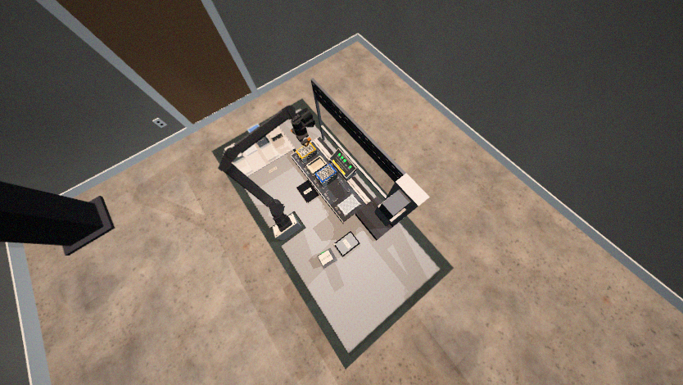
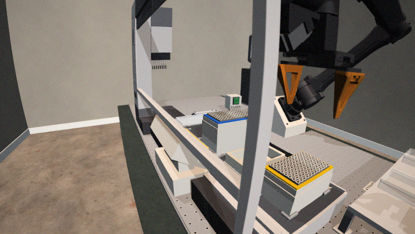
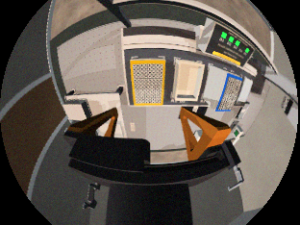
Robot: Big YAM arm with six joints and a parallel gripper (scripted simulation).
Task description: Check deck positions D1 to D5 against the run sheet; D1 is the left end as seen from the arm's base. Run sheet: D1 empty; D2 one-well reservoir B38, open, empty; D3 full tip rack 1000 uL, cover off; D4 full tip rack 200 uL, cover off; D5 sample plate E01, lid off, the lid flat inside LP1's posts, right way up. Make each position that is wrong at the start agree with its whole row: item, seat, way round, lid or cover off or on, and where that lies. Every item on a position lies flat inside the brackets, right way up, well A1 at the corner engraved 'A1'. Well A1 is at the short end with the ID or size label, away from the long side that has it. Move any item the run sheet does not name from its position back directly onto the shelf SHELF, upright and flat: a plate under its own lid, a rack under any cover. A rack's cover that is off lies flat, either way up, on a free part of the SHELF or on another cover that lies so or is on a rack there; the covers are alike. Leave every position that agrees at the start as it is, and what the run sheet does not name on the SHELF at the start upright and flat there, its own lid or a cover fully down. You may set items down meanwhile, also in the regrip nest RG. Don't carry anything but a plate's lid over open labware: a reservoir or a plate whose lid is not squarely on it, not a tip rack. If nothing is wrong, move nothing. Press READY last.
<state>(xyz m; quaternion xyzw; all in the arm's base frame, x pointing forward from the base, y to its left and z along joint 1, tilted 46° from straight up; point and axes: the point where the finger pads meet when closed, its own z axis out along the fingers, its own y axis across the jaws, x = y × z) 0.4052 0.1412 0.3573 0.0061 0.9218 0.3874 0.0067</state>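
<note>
Right now the yellow-rimmed tip rack is 10 mm behind my hand and 140 mm below it. From my hand the other things lie so: white frame post: 190 mm ahead, 60 mm to the left; then frame bar: 190 mm ahead, 300 mm to the right, 60 mm below; then blue-rimmed tip rack: 10 mm behind, 250 mm to the right, 110 mm below.
</note>
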